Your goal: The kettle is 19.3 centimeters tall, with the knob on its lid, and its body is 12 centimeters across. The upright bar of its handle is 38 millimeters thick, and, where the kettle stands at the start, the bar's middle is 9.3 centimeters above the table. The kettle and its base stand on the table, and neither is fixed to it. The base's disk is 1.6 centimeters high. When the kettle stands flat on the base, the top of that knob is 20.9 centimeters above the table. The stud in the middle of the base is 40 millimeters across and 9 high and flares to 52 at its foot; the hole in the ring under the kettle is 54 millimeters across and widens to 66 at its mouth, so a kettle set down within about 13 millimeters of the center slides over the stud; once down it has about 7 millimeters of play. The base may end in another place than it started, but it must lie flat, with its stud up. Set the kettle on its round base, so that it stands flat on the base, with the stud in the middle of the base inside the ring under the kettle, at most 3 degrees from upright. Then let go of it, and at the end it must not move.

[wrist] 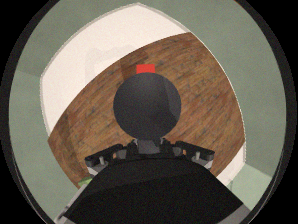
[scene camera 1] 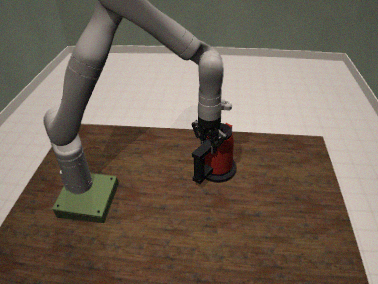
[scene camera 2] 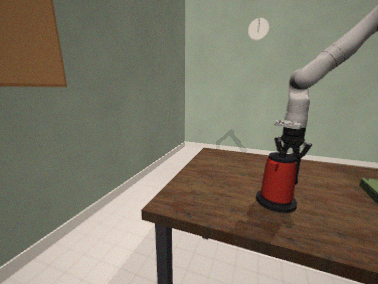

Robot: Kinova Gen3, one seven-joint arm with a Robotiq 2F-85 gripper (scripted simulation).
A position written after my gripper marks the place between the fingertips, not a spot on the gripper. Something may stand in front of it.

Observation:
I see my gripper (wrist: 148, 141) and a red kettle (scene camera 2: 278, 184).

